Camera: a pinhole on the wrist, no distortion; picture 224 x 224 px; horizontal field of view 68.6 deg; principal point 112.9 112.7 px. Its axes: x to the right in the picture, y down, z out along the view. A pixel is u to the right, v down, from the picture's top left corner.
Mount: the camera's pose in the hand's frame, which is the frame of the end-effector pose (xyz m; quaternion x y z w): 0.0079 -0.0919 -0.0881 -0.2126 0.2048 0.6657 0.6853
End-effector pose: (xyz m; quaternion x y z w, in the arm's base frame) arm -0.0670 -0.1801 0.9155 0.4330 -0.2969 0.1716 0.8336
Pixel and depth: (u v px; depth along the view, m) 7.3 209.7 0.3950
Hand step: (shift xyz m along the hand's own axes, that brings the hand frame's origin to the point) -0.2338 -0.0734 0.3769
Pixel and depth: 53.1 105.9 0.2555
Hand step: 0.0151 -0.0248 0.1755
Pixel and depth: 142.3 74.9 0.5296
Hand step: 0.1313 0.2823 0.2980
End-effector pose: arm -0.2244 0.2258 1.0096 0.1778 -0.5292 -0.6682 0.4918
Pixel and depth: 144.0 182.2 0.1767
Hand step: -0.0663 0.0371 0.0375
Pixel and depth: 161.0 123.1 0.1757
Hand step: -0.0021 0.0500 0.0277
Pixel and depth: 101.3 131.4 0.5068
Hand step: -0.0521 0.1658 0.3495
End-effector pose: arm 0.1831 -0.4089 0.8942 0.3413 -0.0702 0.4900 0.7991
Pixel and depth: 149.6 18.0 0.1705
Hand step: 0.1069 0.0335 0.0330
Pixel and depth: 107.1 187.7 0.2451
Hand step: -0.1048 0.0418 0.1171
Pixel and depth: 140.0 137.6 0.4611
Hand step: -0.0608 0.2326 0.2484
